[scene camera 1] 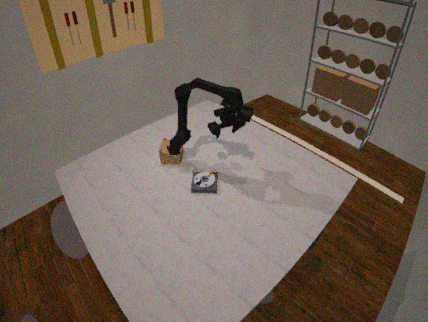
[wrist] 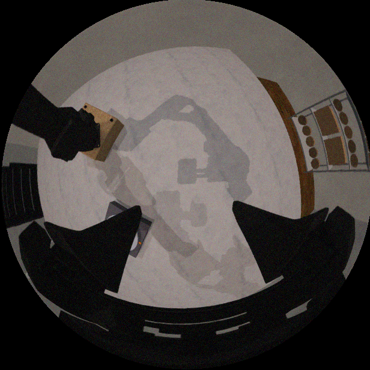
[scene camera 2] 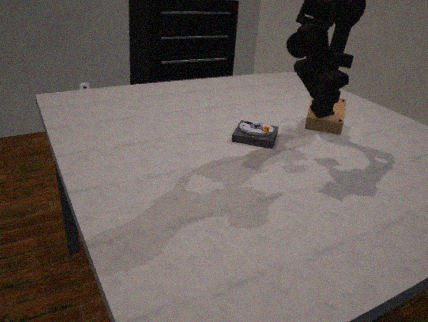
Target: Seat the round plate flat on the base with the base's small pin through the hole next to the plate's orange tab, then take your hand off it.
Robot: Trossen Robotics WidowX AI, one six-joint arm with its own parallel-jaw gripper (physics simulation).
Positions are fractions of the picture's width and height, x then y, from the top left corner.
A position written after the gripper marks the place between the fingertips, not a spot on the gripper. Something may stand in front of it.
Note:
In view: the gripper (scene camera 2: 0.75, 0.32).
The gripper shows as well in the wrist view (wrist: 0.51, 0.56).

